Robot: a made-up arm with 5 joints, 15 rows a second.
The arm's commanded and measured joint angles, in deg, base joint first. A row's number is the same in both.
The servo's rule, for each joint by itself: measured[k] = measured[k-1] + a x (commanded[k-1-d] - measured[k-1]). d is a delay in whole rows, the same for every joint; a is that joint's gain. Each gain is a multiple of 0.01, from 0.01 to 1. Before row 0 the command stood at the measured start. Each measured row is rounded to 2 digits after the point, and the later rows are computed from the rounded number. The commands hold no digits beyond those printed.
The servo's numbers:
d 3
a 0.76 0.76 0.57 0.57 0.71
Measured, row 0:
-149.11, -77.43, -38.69, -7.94, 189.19
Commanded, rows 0 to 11:
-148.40, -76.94, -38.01, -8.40, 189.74
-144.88, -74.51, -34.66, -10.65, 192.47
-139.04, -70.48, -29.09, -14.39, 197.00
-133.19, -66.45, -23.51, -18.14, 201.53
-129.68, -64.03, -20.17, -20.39, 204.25
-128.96, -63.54, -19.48, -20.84, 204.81
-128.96, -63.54, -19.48, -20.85, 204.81
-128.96, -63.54, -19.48, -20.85, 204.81
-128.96, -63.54, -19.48, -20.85, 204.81
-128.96, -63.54, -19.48, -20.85, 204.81
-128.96, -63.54, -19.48, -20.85, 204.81
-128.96, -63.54, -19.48, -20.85, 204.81
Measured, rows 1 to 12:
-149.11, -77.43, -38.69, -7.94, 189.19
-149.11, -77.43, -38.69, -7.94, 189.19
-149.11, -77.43, -38.69, -7.94, 189.19
-148.57, -77.06, -38.30, -8.20, 189.58
-145.77, -75.12, -36.23, -9.60, 191.63
-140.66, -71.59, -32.16, -12.33, 195.44
-134.98, -67.68, -27.23, -15.64, 199.76
-130.95, -64.91, -23.21, -18.35, 202.95
-129.44, -63.87, -21.08, -19.77, 204.27
-129.08, -63.62, -20.17, -20.39, 204.65
-128.99, -63.56, -19.78, -20.65, 204.76
-128.97, -63.54, -19.61, -20.76, 204.80

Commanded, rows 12 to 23:
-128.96, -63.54, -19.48, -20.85, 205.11
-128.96, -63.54, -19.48, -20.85, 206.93
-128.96, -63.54, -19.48, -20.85, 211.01
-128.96, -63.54, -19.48, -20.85, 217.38
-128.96, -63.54, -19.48, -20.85, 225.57
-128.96, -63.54, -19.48, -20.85, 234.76
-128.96, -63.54, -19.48, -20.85, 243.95
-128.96, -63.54, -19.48, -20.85, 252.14
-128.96, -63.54, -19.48, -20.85, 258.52
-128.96, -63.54, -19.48, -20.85, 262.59
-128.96, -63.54, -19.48, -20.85, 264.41
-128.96, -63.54, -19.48, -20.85, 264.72
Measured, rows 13 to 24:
-128.96, -63.54, -19.54, -20.81, 204.81
-128.96, -63.54, -19.51, -20.83, 204.81
-128.96, -63.54, -19.49, -20.84, 204.81
-128.96, -63.54, -19.48, -20.85, 205.02
-128.96, -63.54, -19.48, -20.85, 206.38
-128.96, -63.54, -19.48, -20.85, 209.67
-128.96, -63.54, -19.48, -20.85, 215.14
-128.96, -63.54, -19.48, -20.85, 222.55
-128.96, -63.54, -19.48, -20.85, 231.22
-128.96, -63.54, -19.48, -20.85, 240.26
-128.96, -63.54, -19.48, -20.85, 248.69
-128.96, -63.54, -19.48, -20.85, 255.67

